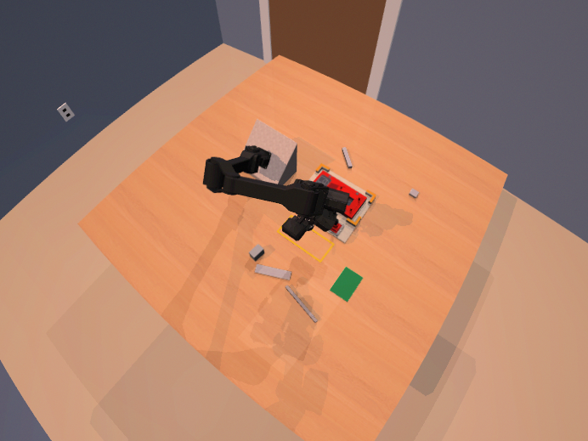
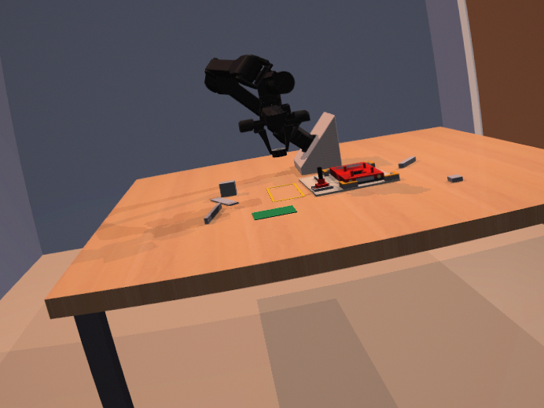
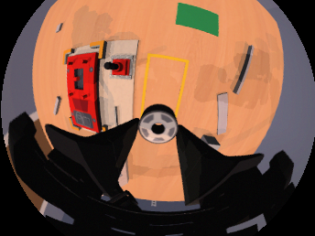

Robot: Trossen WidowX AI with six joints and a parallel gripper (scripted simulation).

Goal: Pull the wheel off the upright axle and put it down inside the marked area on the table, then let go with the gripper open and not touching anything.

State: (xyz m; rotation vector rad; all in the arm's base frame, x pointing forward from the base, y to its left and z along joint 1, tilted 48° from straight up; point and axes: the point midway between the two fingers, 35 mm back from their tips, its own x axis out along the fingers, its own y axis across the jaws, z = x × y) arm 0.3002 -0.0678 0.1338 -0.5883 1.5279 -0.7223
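Right now my gripper tip is 6 cm short of the upright axle, 9 cm to the right of it and 8 cm above it. The rest, counted from my gripper tip: black wheel: right at my gripper tip; grey cube: 10 cm behind, 15 cm to the right, 9 cm below; beige baseplate: 1 cm ahead, 19 cm to the left, 10 cm below.
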